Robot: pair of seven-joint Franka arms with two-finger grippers.
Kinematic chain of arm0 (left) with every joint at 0, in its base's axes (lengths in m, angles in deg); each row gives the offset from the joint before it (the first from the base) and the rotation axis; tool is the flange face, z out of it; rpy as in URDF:
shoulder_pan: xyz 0 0 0.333 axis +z
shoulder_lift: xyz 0 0 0 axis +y
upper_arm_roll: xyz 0 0 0.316 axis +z
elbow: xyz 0.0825 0 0 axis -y
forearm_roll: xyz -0.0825 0 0.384 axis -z
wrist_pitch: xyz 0 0 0 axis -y
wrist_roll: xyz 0.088 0 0 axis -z
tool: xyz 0 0 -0.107 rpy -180 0 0
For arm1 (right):
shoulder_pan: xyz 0 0 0.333 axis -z
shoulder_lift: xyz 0 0 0 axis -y
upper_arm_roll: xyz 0 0 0.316 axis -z
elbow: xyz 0.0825 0 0 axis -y
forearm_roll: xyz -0.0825 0 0.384 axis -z
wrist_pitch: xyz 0 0 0 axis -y
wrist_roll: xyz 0.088 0 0 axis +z
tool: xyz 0 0 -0.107 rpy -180 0 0
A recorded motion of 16 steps. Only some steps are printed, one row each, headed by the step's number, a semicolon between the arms.
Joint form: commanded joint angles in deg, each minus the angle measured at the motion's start. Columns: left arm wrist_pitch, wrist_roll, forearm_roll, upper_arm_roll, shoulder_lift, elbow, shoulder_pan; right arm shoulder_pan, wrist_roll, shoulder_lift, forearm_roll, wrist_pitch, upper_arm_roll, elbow.
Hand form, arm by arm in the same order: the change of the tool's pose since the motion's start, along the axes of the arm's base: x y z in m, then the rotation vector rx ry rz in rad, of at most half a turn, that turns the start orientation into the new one. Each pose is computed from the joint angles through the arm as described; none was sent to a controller.
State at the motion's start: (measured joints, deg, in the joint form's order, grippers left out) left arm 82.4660 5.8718 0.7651 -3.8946 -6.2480 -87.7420 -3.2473; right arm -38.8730 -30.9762 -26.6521 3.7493 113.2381 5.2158 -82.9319
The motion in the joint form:
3: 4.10 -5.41 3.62 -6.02 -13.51 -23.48 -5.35; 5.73 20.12 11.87 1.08 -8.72 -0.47 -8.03
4: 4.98 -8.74 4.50 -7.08 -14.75 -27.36 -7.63; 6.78 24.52 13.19 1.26 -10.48 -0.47 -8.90
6: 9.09 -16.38 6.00 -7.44 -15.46 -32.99 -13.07; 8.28 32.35 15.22 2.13 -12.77 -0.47 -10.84
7: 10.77 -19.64 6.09 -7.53 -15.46 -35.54 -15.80; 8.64 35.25 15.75 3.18 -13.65 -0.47 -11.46
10: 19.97 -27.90 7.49 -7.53 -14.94 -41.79 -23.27; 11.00 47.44 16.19 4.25 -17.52 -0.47 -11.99
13: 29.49 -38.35 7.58 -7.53 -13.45 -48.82 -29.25; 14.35 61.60 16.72 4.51 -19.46 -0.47 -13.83
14: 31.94 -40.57 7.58 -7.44 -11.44 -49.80 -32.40; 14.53 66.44 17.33 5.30 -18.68 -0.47 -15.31
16: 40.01 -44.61 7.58 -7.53 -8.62 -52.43 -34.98; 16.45 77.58 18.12 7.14 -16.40 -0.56 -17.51
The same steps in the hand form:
3: -0.0929 -0.0915 -0.0748 0.0147 0.1073 -0.0913; -0.0164 -0.0912 0.0571 -0.0708 0.0973 0.2431
4: -0.1103 -0.1141 -0.0964 0.0249 0.1388 -0.0848; -0.0184 -0.1066 0.0619 -0.0842 0.1243 0.2987
6: -0.1328 -0.1518 -0.1317 0.0256 0.1582 -0.0409; -0.0231 -0.1300 0.0647 -0.1120 0.1696 0.4073
7: -0.1444 -0.1677 -0.1502 0.0397 0.1707 -0.0279; -0.0248 -0.1374 0.0643 -0.1344 0.1869 0.4528
10: -0.1718 -0.2129 -0.1928 0.0173 0.1428 0.0063; -0.0231 -0.1671 0.0600 -0.1619 0.2765 0.6190
13: -0.1988 -0.2406 -0.2476 0.0229 0.1263 0.1036; -0.0200 -0.2046 0.0487 -0.1507 0.3630 0.8047
14: -0.2113 -0.2583 -0.2668 0.0318 0.1344 0.0929; -0.0225 -0.2090 0.0442 -0.1588 0.3742 0.8895
16: -0.2187 -0.2749 -0.2973 0.0026 0.1034 0.1271; -0.0190 -0.2305 0.0378 -0.1755 0.3849 1.0623

